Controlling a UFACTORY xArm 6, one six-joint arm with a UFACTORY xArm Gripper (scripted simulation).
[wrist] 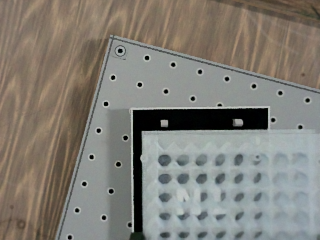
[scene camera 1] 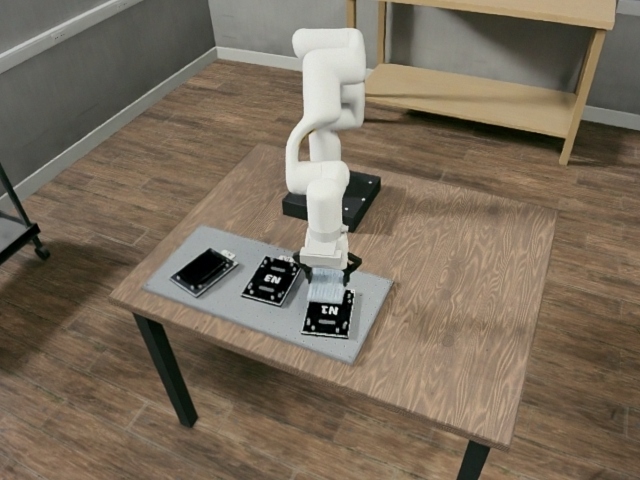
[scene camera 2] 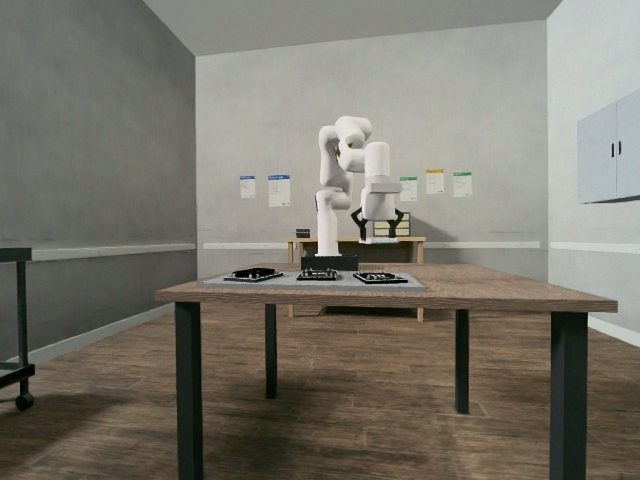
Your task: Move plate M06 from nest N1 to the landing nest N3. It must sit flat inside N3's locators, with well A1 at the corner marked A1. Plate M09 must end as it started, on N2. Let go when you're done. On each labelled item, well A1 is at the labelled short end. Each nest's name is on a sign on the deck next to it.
Path:
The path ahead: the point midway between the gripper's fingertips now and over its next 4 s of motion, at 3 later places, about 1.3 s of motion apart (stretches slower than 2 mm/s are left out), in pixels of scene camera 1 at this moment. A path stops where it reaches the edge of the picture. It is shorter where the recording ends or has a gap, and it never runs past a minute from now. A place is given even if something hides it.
My gripper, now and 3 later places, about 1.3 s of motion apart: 327,281; 278,255; 269,256; 271,271

